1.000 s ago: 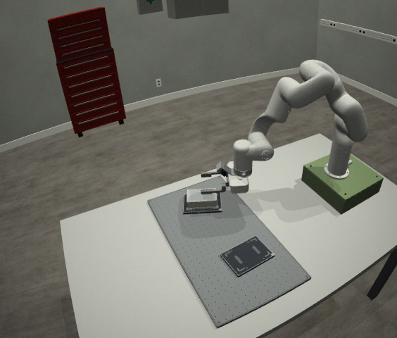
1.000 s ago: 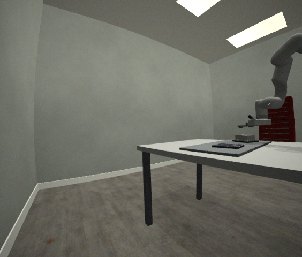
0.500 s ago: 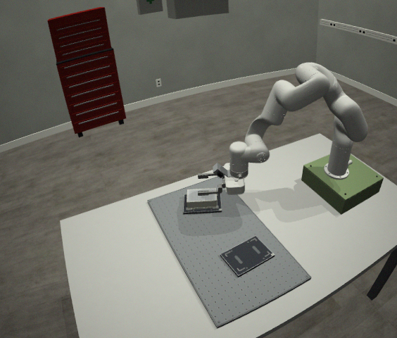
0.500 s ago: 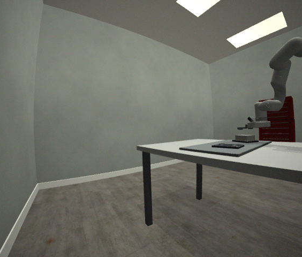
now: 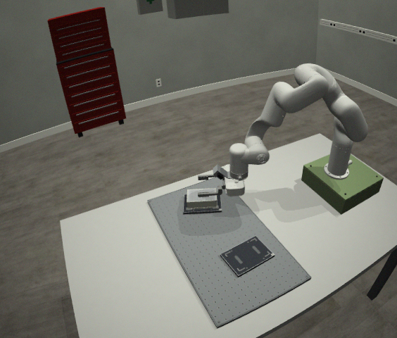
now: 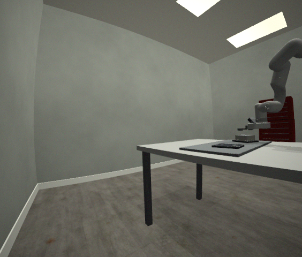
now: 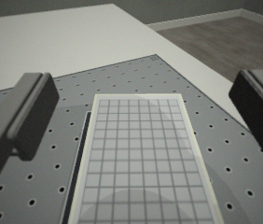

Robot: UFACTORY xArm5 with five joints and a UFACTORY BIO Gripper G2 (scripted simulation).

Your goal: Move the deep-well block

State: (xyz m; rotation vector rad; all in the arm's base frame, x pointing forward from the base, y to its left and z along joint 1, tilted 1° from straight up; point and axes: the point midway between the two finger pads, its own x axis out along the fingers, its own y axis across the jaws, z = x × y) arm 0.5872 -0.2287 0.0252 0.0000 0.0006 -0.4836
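The white 96-well deep-well block lies 10 mm ahead of my hand and 70 mm below it.
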